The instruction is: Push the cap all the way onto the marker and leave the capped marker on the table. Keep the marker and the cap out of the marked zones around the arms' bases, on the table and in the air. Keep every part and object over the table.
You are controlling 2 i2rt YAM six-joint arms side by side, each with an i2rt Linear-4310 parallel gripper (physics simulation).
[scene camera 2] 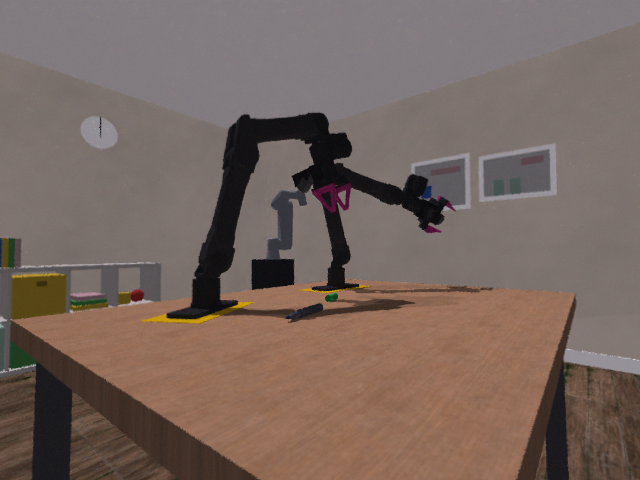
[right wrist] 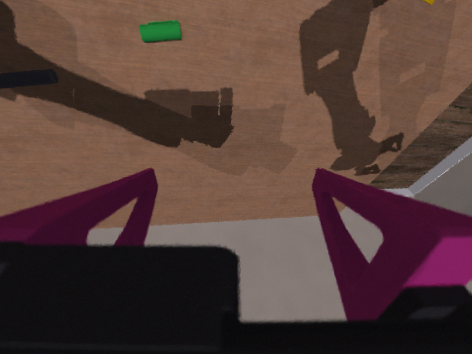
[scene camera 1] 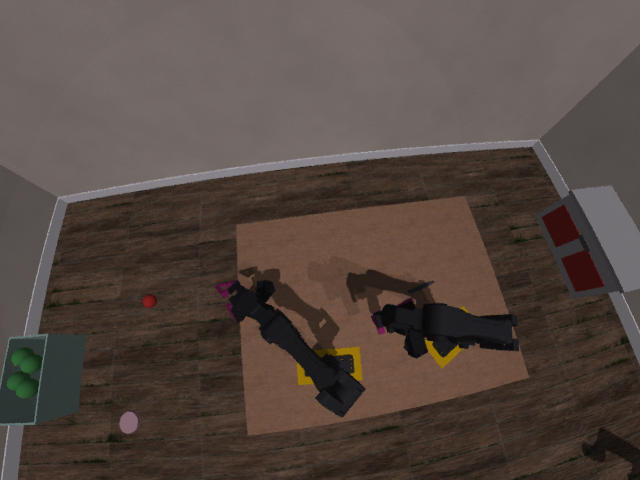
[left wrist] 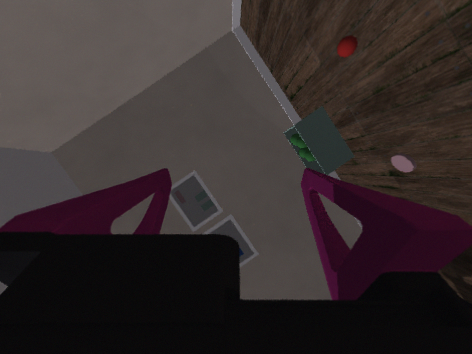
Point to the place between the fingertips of my left gripper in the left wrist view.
At 236, 176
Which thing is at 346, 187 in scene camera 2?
My right gripper.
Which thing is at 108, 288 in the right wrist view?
My right gripper.
